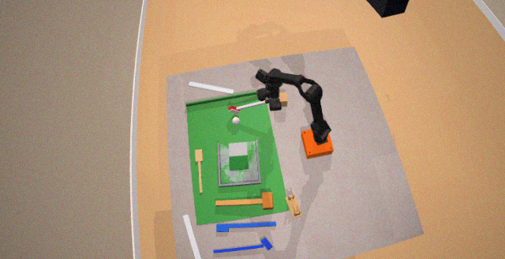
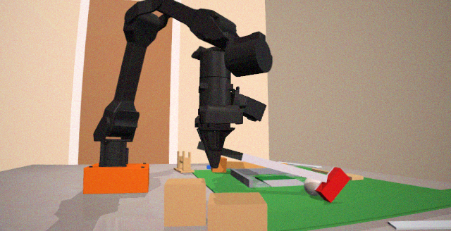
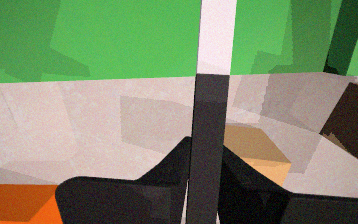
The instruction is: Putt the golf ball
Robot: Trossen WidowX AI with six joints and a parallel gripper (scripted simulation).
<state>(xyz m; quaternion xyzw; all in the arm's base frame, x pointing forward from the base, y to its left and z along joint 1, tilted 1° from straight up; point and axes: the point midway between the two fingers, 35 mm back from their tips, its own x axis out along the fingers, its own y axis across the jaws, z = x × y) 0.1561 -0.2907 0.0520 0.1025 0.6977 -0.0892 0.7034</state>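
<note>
My gripper tip is 12 cm short of the red putter and 3 cm to the left of it. From my gripper tip the other things lie so: white golf ball 23 cm ahead, 5 cm below; then wooden stand 57 cm to the left, 11 cm ahead, 4 cm below.
</note>
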